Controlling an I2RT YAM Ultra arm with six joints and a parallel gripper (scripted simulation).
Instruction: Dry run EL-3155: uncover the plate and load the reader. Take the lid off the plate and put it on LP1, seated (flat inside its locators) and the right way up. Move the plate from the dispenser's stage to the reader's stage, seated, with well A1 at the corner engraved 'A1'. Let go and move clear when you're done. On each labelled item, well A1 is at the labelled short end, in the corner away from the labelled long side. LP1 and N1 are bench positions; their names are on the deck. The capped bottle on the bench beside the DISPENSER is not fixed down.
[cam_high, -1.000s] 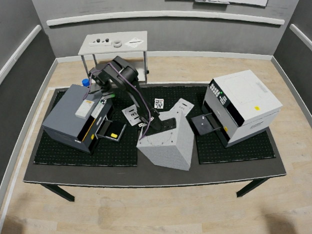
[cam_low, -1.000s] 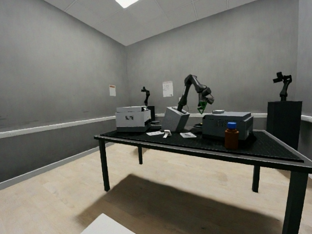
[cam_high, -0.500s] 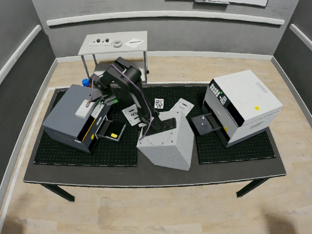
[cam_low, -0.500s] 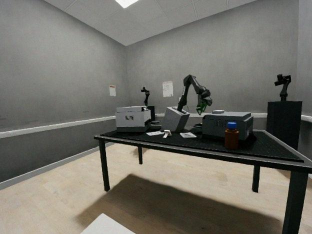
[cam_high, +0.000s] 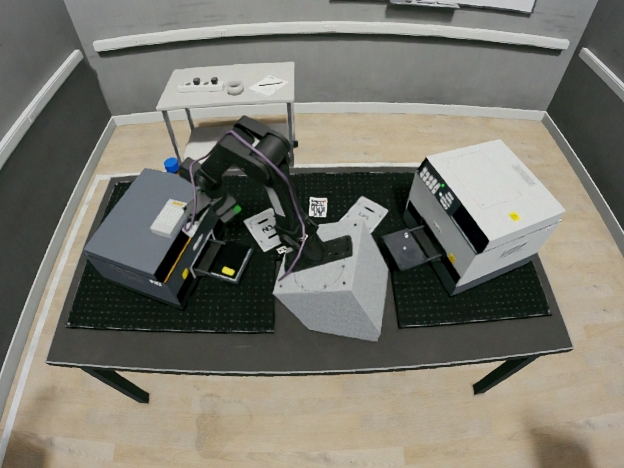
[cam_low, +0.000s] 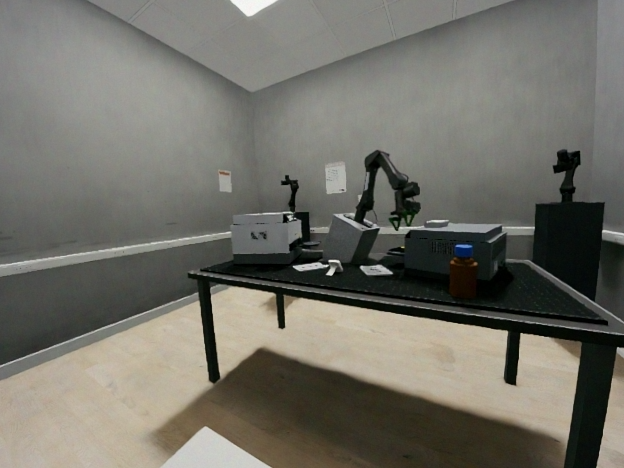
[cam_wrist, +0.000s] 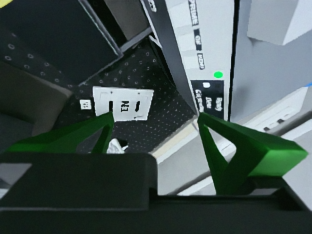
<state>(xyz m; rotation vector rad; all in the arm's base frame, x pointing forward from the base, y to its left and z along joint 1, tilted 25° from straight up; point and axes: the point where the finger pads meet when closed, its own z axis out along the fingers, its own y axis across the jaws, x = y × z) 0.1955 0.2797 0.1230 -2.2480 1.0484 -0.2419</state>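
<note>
Right now the dark lid is 13 cm below my hand, 11 cm behind it and 2 cm to the right of it. The rest, counted from my hand: well plate (14 cm below, 11 cm behind, 2 cm to the right); capped brown bottle (27 cm ahead, 26 cm to the left, 11 cm below); LP1 pad (48 cm to the right, 22 cm below, 14 cm ahead).
</note>
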